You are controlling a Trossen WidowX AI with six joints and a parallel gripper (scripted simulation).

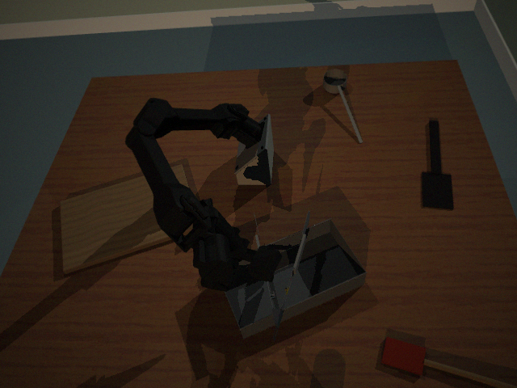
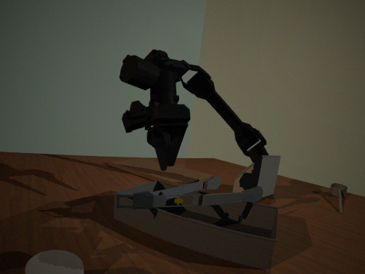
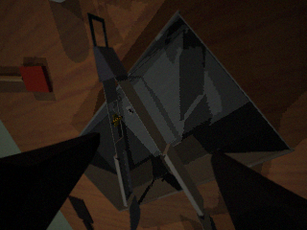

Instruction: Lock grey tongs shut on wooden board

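Right now my gripper tip is 90 mm above the roasting tin, 60 mm to the right of it and 50 mm past it. Round my gripper tip: wooden board 410 mm to the right, 180 mm behind, 110 mm below; then pale round thing 220 mm ahead, 170 mm to the left, 100 mm below; then black spatula 450 mm behind, 400 mm to the left, 110 mm below.
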